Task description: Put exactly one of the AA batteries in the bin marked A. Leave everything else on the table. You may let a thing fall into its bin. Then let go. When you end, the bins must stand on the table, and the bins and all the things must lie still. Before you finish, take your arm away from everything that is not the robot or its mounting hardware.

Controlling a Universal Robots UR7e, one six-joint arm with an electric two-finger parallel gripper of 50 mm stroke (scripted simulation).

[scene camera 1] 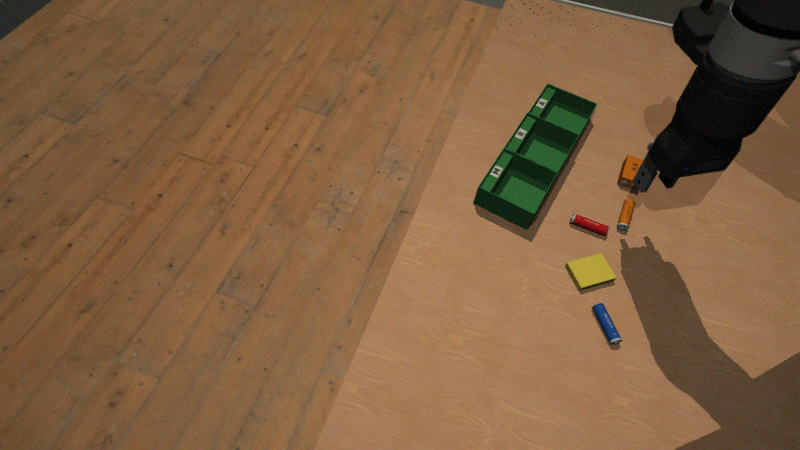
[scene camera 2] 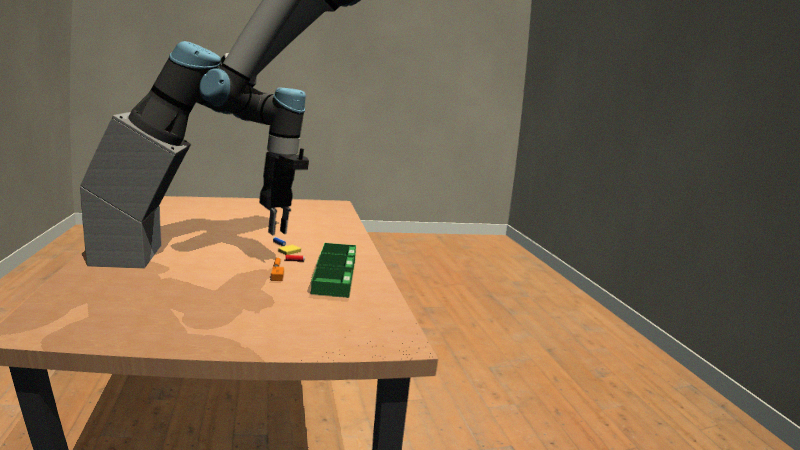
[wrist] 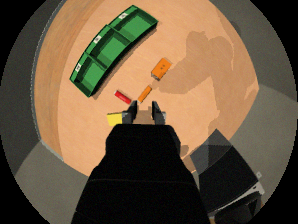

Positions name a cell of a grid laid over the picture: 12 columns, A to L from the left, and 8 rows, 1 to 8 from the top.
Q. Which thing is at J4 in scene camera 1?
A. My gripper.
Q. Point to a green three-compartment bin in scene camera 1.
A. H4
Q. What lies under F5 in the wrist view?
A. My gripper.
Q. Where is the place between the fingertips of my gripper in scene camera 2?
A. E5
